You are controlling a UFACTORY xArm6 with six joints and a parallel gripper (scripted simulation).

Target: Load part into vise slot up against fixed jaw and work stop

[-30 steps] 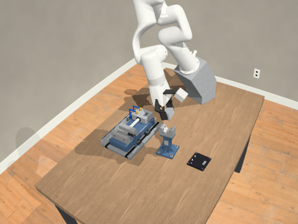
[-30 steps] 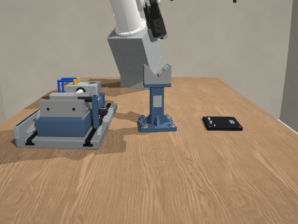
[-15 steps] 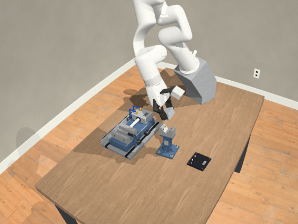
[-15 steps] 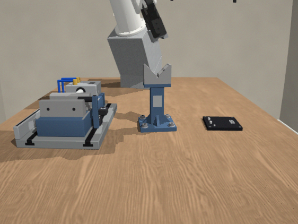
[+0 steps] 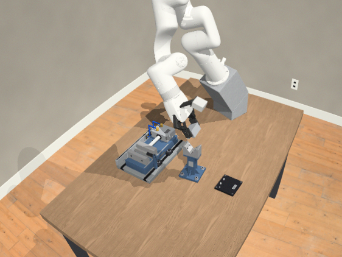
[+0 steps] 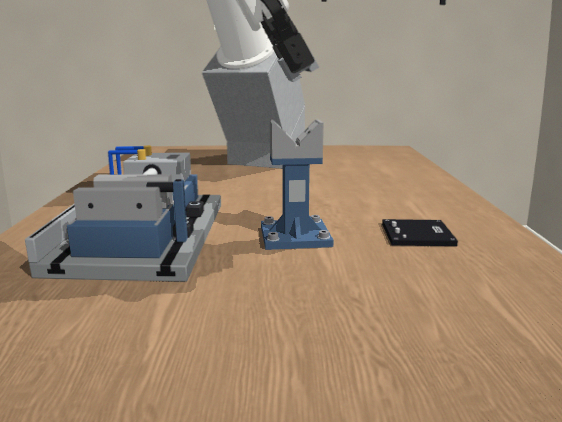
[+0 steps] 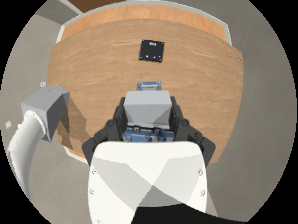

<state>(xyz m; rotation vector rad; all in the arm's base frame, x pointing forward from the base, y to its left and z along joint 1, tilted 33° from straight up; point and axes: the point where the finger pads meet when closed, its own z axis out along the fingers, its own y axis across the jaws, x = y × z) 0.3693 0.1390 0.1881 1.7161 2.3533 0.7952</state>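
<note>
The part lies 1 cm to the left of my hand and 1 cm below it. From my hand the other things lie so: blue work stop post (7 cm ahead, 14 cm to the right, 19 cm below); then black stop rod (7 cm ahead, 16 cm to the right, 16 cm below); then cylinder rod (1 cm behind, 21 cm to the right, 17 cm below).
</note>
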